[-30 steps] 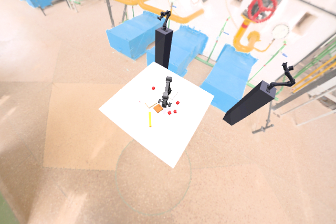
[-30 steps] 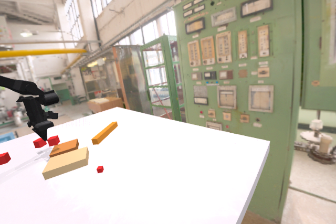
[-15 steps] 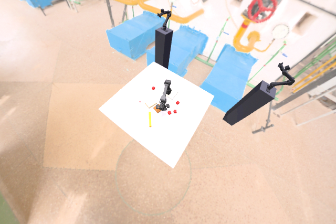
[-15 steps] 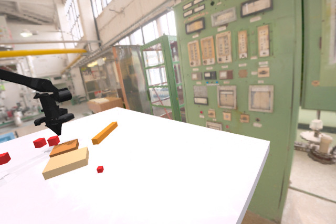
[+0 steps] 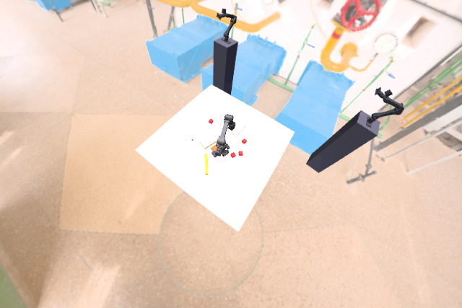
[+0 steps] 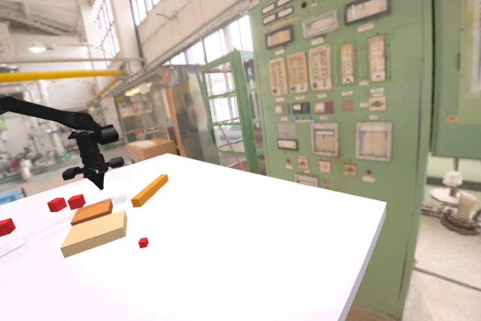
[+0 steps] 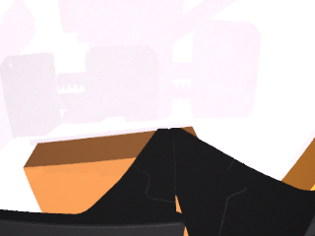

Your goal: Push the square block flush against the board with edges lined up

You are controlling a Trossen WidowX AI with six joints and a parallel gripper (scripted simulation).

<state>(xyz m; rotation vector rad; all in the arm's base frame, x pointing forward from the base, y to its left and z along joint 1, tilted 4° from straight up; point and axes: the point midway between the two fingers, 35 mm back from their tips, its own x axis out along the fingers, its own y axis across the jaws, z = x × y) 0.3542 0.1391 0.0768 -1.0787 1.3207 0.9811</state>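
The square block lies 70 mm to the right of my gripper tip, 50 mm below it and 40 mm behind it. The rest, counted from my gripper tip: long orange-yellow bar: 160 mm ahead, 50 mm to the right, 50 mm below; then tan board: 210 mm to the right, 50 mm below, 40 mm behind.
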